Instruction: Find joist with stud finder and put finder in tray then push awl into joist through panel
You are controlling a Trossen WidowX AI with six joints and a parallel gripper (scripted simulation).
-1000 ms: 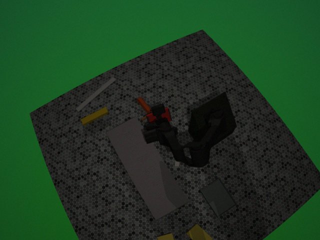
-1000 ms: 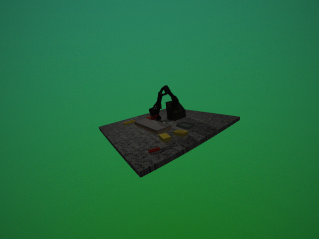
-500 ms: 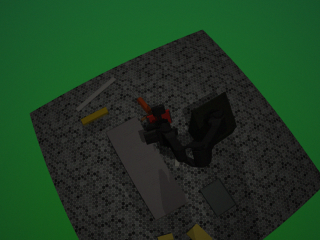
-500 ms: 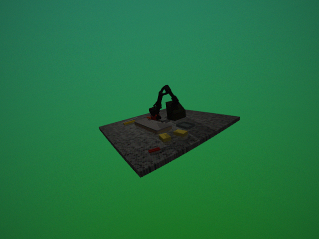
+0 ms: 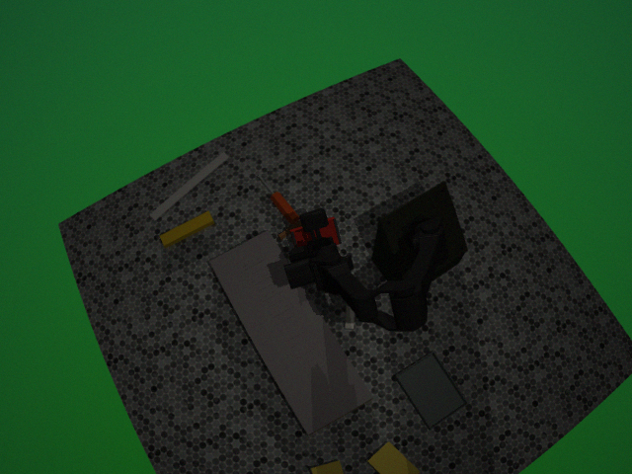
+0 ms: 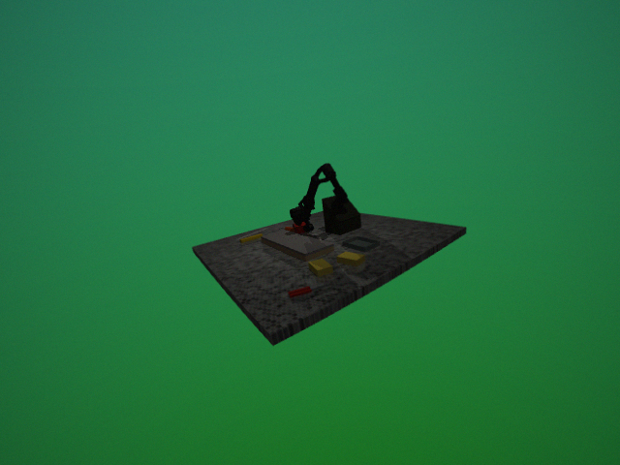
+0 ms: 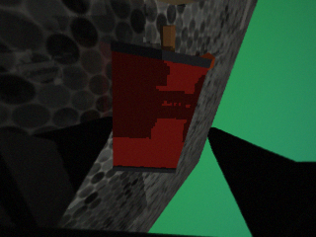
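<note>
Right now my gripper tip is 4 cm above the red stud finder, 3 cm to the left of it and 1 cm short of it. Round my gripper tip: awl: 7 cm to the right, 5 cm below; orange-handled tool: 20 cm to the right, 5 cm below, 1 cm ahead; small white block: 22 cm to the left, 5 cm below, 5 cm ahead.
</note>
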